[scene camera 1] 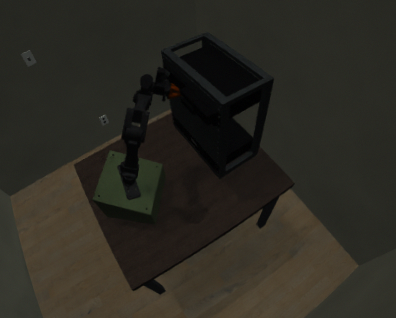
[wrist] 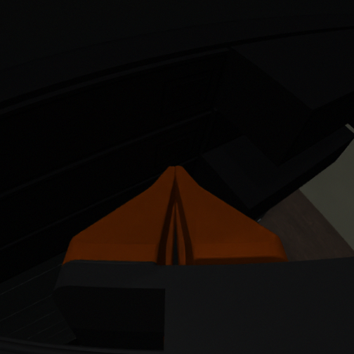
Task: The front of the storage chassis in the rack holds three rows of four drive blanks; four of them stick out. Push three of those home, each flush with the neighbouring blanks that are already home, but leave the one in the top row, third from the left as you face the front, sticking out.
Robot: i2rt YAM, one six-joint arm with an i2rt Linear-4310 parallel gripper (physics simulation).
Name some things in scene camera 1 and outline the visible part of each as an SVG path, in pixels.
A rack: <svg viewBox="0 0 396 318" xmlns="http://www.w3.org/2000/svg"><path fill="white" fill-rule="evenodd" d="M162 49L161 54L163 68L170 73L170 76L167 78L169 80L168 85L173 83L180 89L180 94L182 95L169 99L173 124L216 176L222 179L234 169L257 156L274 78L209 32ZM259 103L254 136L252 137L232 117ZM202 40L202 48L181 57L174 53L176 50Z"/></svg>
